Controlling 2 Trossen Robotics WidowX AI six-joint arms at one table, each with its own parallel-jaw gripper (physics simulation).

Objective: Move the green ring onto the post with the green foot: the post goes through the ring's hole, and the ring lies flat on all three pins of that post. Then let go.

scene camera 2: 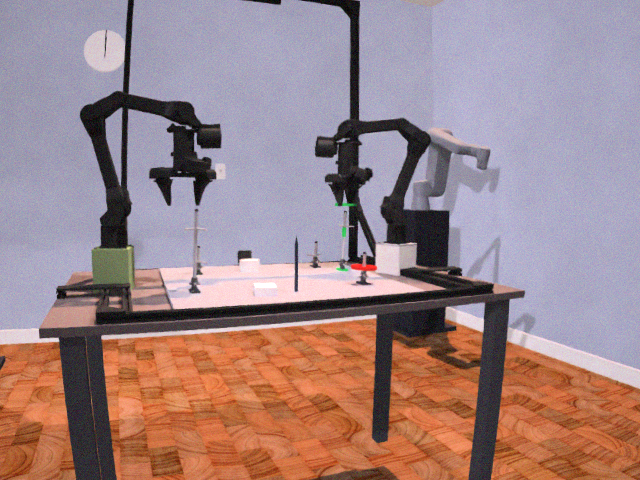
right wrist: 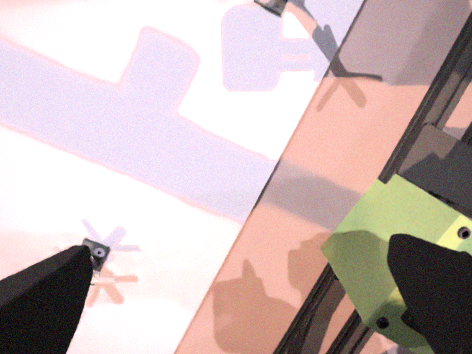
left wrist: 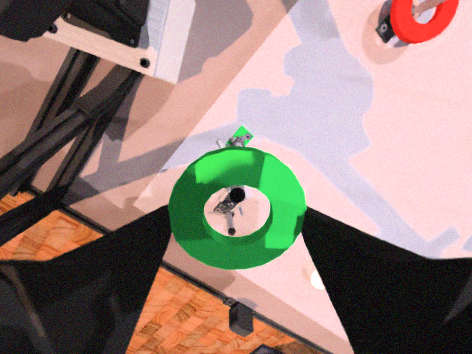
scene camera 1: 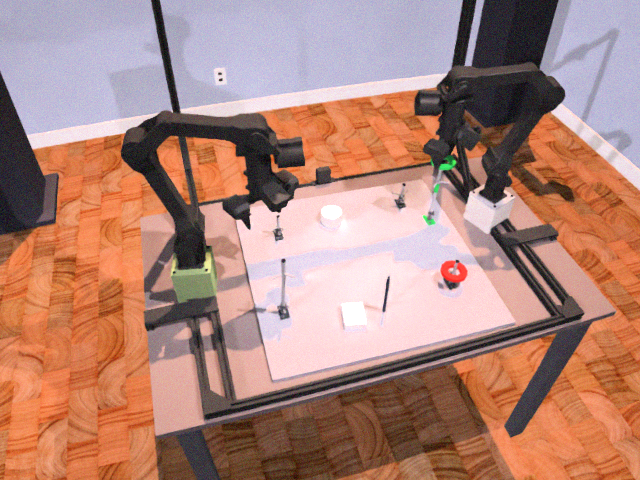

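Where they show: left gripper, fingertip midpoint: point(scene camera 2: 345, 206) point(left wrist: 237, 212) point(scene camera 1: 442, 162); right gripper, fingertip midpoint: point(scene camera 2: 183, 205) point(right wrist: 242, 254) point(scene camera 1: 264, 220); left arm's base, link origin: point(scene camera 2: 396, 242) point(scene camera 1: 492, 194); right arm's base, link origin: point(scene camera 2: 113, 247) point(scene camera 1: 191, 259).
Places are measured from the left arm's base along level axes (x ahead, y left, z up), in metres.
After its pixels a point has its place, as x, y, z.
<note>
My left gripper point(scene camera 1: 443, 160) {0.148, -0.099, 0.122} point(scene camera 2: 345, 202) {0.148, -0.099, 0.122} point(left wrist: 237, 212) {0.148, -0.099, 0.122} is shut on the green ring point(scene camera 1: 449, 165) {0.151, -0.070, 0.131} point(scene camera 2: 338, 204) point(left wrist: 288, 202) {0.168, -0.081, 0.130}, one finger on each side. The ring is about level, a little above the top of the green-footed post point(scene camera 1: 433, 202) {0.159, -0.094, -0.016} point(scene camera 2: 344, 249) {0.157, -0.091, -0.019}. In the left wrist view the post's black tip point(left wrist: 237, 194) {0.148, -0.096, 0.106} shows within the ring's hole, off its middle toward the upper right. The ring hides much of the post there, while its green foot point(left wrist: 243, 133) {0.164, -0.081, -0.083} shows beyond the rim. My right gripper point(scene camera 1: 263, 218) {0.686, -0.187, 0.126} point(scene camera 2: 183, 204) {0.686, -0.187, 0.126} point(right wrist: 242, 254) {0.686, -0.187, 0.126} is open and empty.
A red ring point(scene camera 1: 462, 277) {0.300, 0.153, -0.037} point(scene camera 2: 356, 267) {0.334, 0.127, -0.038} point(left wrist: 406, 31) {0.291, 0.093, -0.037} is around a short post. Another short post point(scene camera 1: 401, 200) {0.184, -0.199, -0.066} point(scene camera 2: 315, 256) {0.184, -0.200, -0.051} stands near the green-footed one. A tall dark-footed post point(scene camera 1: 283, 289) {0.722, -0.058, 0.014}, a white cylinder point(scene camera 1: 331, 217) {0.420, -0.255, -0.053}, a white box point(scene camera 1: 354, 316) {0.593, 0.062, -0.068} and an upright black stick point(scene camera 1: 386, 294) {0.513, 0.086, -0.017} stand farther off.
</note>
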